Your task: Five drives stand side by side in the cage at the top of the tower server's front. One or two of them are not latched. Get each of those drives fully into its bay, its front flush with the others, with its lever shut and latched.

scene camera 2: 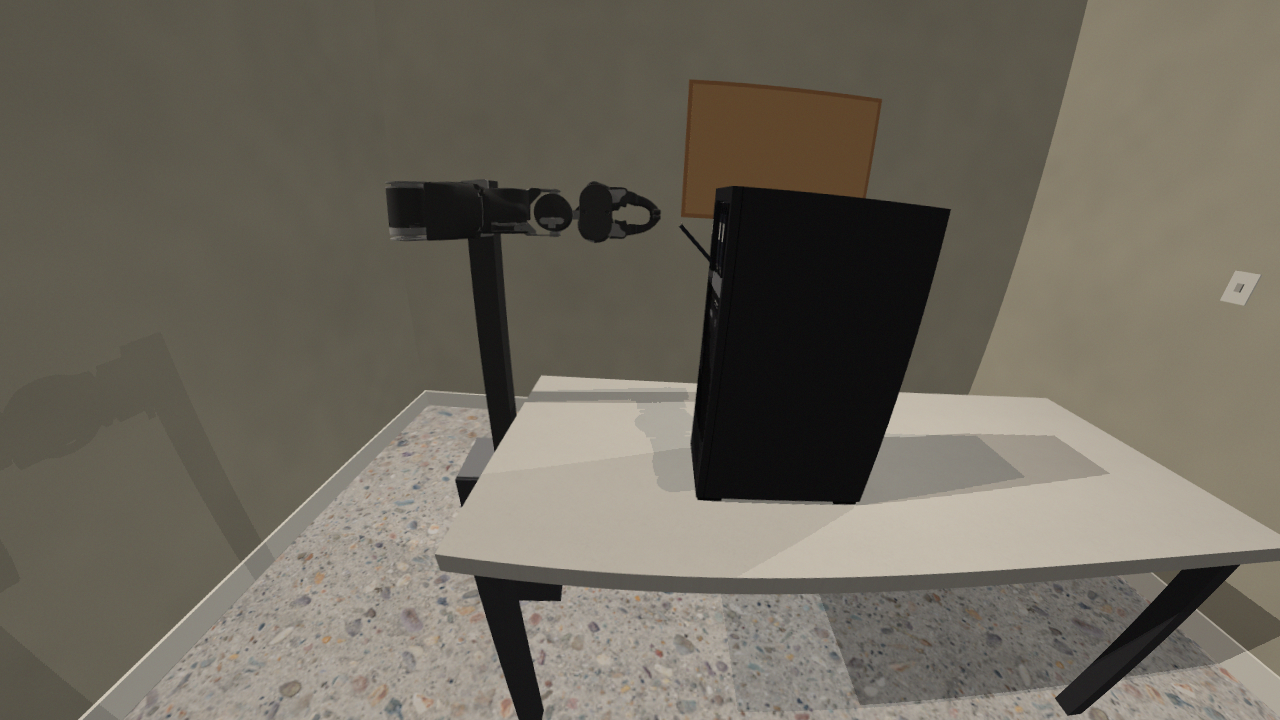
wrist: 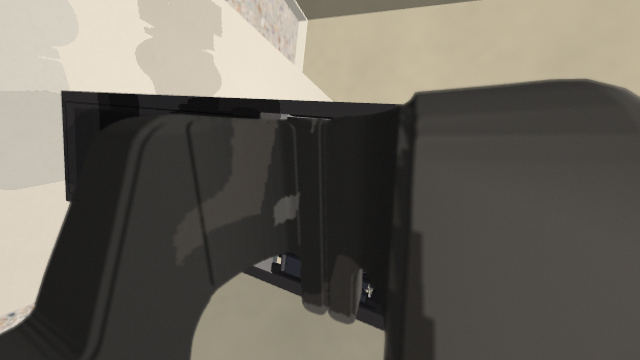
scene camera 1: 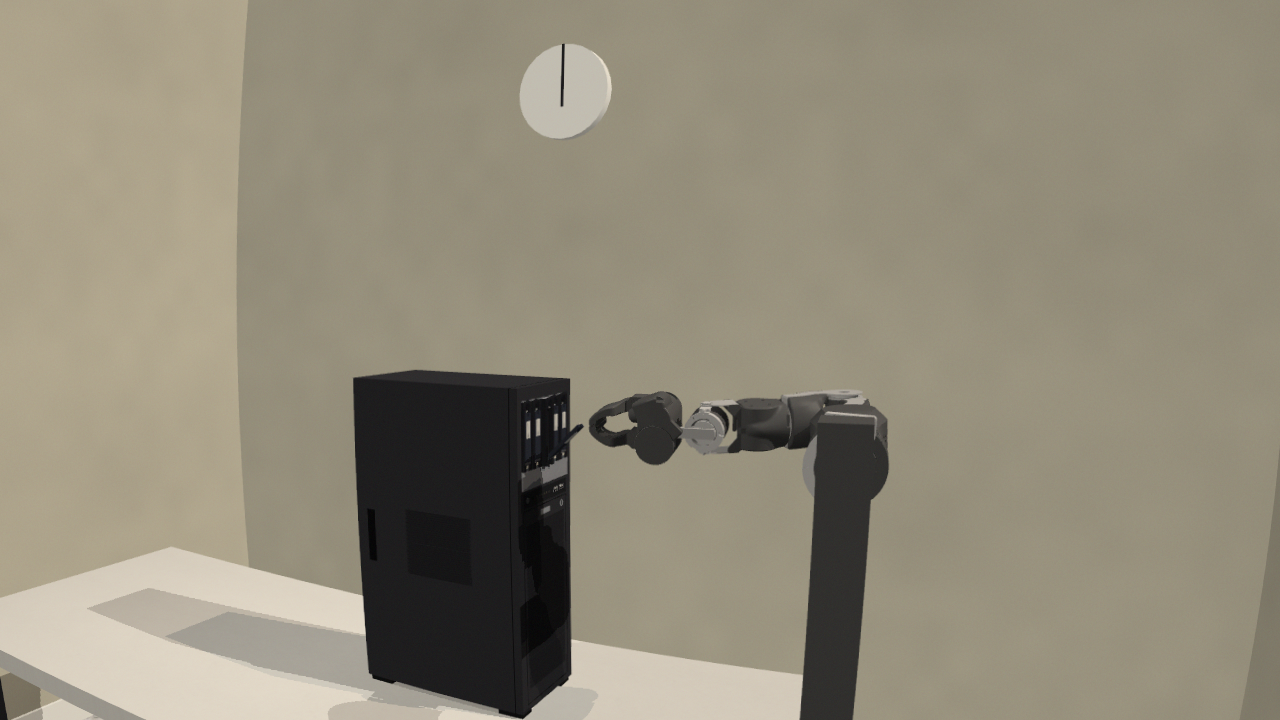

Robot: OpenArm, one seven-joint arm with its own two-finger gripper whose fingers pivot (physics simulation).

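Observation:
The black tower server (scene camera 1: 438, 465) (scene camera 2: 823, 358) (wrist: 80, 120) stands upright on the table. Upright drives (scene camera 1: 533, 429) with pale labels sit side by side in the cage at the top of its front. One lever (scene camera 1: 567, 439) (scene camera 2: 695, 242) stands open, sloping up and outward from the cage's lower edge; its foot appears near the middle of the row. I cannot tell how deep its drive sits. My gripper (scene camera 1: 593, 428) (scene camera 2: 657, 214) (wrist: 338, 214) is shut and empty, a short way in front of the lever's outer end and slightly above it, apart from it. In the wrist view the fingers hide most of the cage.
The white table (scene camera 1: 707, 676) (scene camera 2: 572, 528) carries the tower. The arm's dark post (scene camera 1: 836, 573) (scene camera 2: 490, 340) stands in front of the tower's face. A brown board (scene camera 2: 778, 143) and a round clock (scene camera 1: 581, 89) are on the walls.

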